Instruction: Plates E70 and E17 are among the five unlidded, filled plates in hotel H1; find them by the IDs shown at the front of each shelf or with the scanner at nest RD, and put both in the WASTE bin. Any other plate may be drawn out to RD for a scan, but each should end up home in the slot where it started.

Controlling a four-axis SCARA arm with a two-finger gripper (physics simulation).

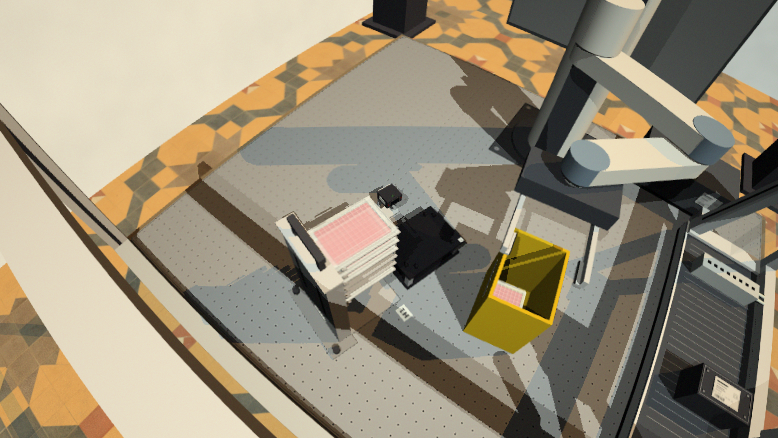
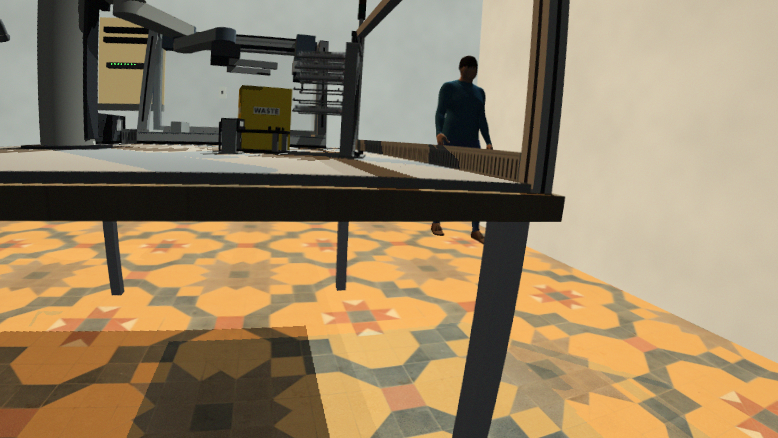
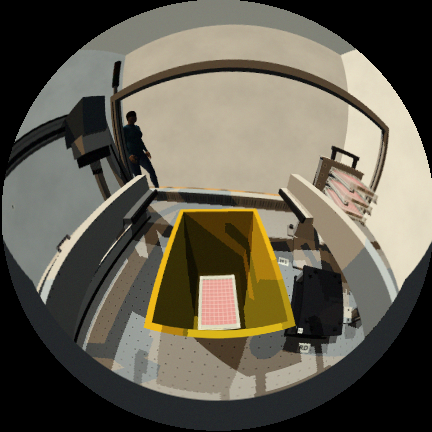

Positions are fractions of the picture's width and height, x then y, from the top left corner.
Labels:
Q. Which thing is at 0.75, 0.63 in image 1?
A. My gripper.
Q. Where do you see a hotel H1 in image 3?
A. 0.74, 0.39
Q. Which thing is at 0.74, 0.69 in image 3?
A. A nest RD.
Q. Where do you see a hotel H1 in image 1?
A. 0.43, 0.69

